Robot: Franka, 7 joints.
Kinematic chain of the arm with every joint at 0, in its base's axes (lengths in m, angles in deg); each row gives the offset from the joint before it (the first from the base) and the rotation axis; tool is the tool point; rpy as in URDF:
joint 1: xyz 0 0 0.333 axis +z
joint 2: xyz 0 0 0 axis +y
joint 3: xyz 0 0 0.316 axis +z
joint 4: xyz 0.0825 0 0 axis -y
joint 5: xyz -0.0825 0 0.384 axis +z
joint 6: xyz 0 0 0 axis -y
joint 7: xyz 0.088 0 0 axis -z
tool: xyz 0 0 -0.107 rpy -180 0 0
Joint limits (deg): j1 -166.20..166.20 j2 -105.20..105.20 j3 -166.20..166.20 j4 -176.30..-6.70 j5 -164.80..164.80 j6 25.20..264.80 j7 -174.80..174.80
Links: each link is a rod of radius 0.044 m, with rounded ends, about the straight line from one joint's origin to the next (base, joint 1, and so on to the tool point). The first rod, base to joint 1, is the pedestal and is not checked.
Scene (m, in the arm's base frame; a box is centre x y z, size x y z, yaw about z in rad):
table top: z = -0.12
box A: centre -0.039 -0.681 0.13 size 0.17 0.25 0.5 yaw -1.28
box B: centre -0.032 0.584 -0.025 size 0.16 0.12 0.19 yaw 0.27
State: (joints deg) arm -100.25 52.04 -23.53 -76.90 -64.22 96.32 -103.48
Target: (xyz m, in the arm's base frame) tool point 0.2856 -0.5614 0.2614
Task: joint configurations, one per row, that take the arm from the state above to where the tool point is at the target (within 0.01 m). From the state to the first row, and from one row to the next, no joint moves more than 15 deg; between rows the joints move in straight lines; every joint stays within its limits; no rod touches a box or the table.
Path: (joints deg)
1: -105.08 46.07 -29.28 -68.92 -51.66 103.42 -94.29
2: -109.92 40.10 -35.03 -60.93 -39.10 110.52 -85.11
3: -114.75 34.13 -40.79 -52.95 -26.54 117.61 -75.92
4: -119.59 28.16 -46.54 -44.97 -13.98 124.71 -66.74
5: -124.42 22.19 -52.29 -36.98 -1.42 131.81 -57.55
6: -111.01 25.72 -41.03 -39.53 -7.90 123.28 -72.31
7: -97.61 29.25 -29.77 -42.08 -14.38 114.74 -87.07
8: -84.20 32.78 -18.51 -44.63 -20.86 106.21 -101.82
9: -70.79 36.31 -7.25 -47.19 -27.34 97.68 -116.58
10: -57.38 39.84 4.00 -49.74 -33.82 89.15 -131.34
11: -59.28 38.14 5.81 -64.63 -41.07 88.78 -122.05
12: -61.19 36.44 7.61 -79.53 -48.32 88.41 -112.77
13: -63.10 34.74 9.42 -94.43 -55.57 88.05 -103.48

